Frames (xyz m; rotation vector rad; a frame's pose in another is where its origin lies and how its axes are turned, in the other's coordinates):
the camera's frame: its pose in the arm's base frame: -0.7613 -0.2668 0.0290 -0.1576 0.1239 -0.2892
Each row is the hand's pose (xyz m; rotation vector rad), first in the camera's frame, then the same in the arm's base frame.
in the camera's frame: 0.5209 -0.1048 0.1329 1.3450 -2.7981 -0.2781
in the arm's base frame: -0.2755 -0.5004 0.1258 0.8608 -2.8335 -0.1364
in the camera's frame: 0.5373 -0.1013 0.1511 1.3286 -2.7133 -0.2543
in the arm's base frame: -0.2563 -0.4994 0.1414 0.8501 -2.7463 -0.1372
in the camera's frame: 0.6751 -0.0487 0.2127 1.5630 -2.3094 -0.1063
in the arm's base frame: -0.1020 -0.4816 0.1791 1.1099 -2.3669 -0.0871
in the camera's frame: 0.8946 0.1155 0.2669 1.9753 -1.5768 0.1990
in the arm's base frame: 0.1595 -0.3831 0.1823 1.5888 -1.6880 0.0797
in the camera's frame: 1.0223 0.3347 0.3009 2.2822 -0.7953 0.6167
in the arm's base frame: 0.3458 -0.2084 0.1653 1.9931 -0.9577 0.3868
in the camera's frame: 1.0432 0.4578 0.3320 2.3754 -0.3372 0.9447
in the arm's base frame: 0.4038 -0.0938 0.1725 2.1569 -0.5215 0.6620
